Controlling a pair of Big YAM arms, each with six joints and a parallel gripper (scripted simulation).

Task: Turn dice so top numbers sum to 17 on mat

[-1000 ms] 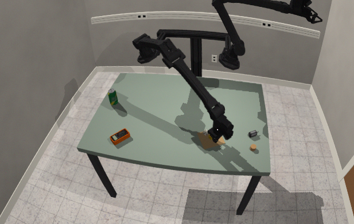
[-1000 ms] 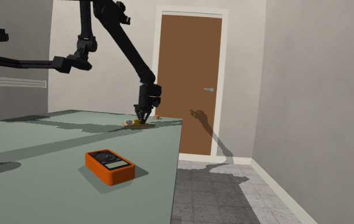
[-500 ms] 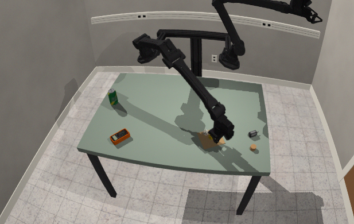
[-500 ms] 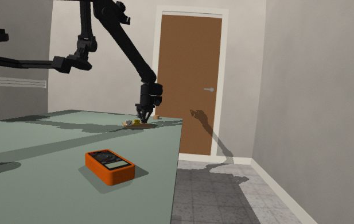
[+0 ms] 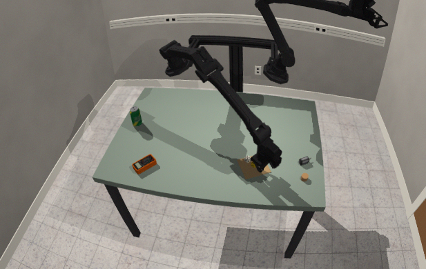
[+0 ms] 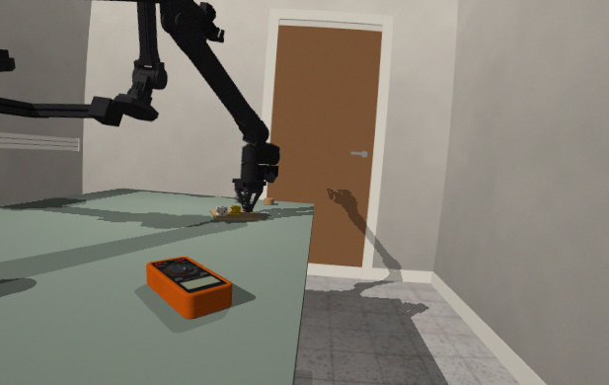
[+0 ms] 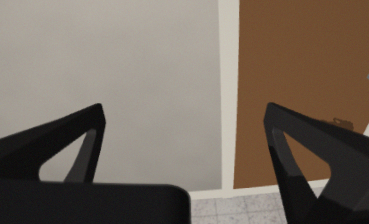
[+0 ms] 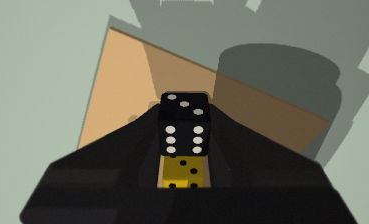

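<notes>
My right gripper is now right at the black die. From my right hand the other things lie so: yellow die: 4 cm to the right, 3 cm behind; then tan mat: 4 cm to the right, 3 cm behind, 2 cm below; then white die: 7 cm to the right, 6 cm behind.
</notes>
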